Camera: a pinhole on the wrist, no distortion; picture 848 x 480 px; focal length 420.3 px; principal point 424.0 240.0 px. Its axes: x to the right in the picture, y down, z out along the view. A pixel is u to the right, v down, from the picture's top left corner.
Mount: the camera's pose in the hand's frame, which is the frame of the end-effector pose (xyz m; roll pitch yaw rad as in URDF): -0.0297 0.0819 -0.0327 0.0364 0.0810 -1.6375
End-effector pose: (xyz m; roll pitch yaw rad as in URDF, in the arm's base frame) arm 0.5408 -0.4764 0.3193 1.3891 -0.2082 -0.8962
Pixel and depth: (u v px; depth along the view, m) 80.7 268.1 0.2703
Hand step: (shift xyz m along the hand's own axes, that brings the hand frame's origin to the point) -0.0083 0.2791 0.2551
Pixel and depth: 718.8 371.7 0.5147
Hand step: 0.0856 -0.3286 0.4566
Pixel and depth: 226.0 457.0 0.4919
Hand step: 0.2184 0.2562 0.4852
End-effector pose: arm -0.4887 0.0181 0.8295 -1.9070 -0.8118 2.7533
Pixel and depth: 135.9 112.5 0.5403
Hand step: -0.1910 0.4193 0.5295
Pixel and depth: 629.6 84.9 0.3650
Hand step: -0.1911 -0.1149 0.3115
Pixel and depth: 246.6 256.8 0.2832
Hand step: -0.0223 0.1778 0.2595
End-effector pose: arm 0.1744 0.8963 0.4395 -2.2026 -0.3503 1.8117
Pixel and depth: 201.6 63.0 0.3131
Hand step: -0.1632 0.2313 0.2878
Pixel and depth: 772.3 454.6 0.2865
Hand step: 0.0884 -0.1868 0.2388
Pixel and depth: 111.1 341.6 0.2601
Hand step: 0.0350 0.2497 0.2443
